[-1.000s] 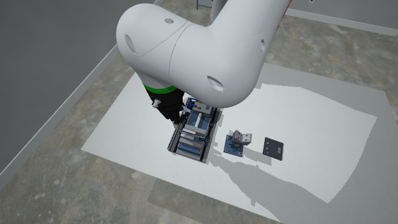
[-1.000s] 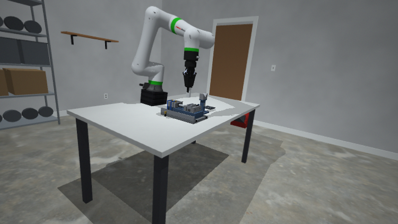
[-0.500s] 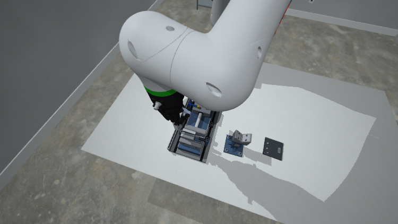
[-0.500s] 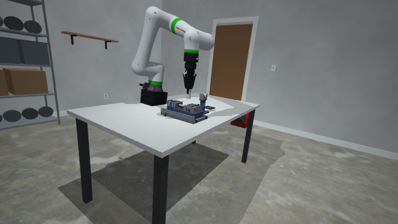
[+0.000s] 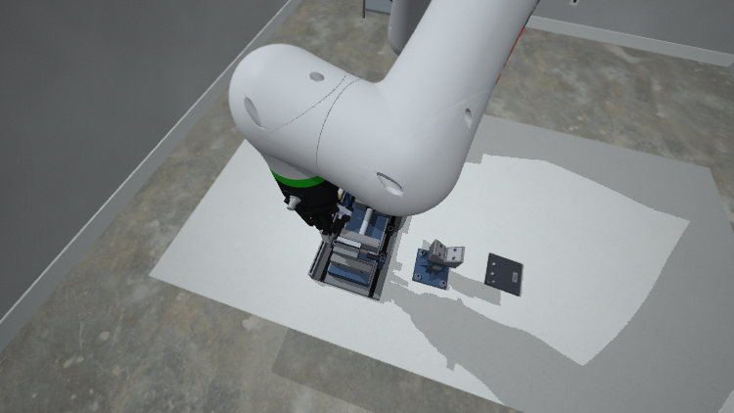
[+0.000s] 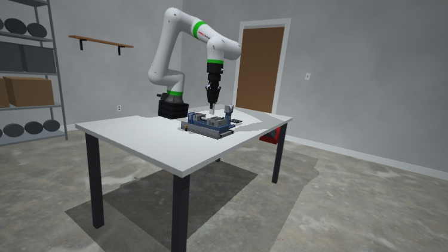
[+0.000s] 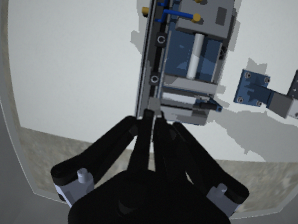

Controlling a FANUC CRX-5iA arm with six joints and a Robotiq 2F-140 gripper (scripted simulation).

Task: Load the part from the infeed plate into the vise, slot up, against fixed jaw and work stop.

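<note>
The part is 70 mm below my hand and 50 mm to the left of it. From my hand the other things lie so: air cylinder rod 90 mm below, 90 mm behind, 70 mm to the left; then vise 130 mm below, 70 mm to the left, 70 mm behind; then air cylinder 160 mm behind, 90 mm below, 70 mm to the left.
</note>
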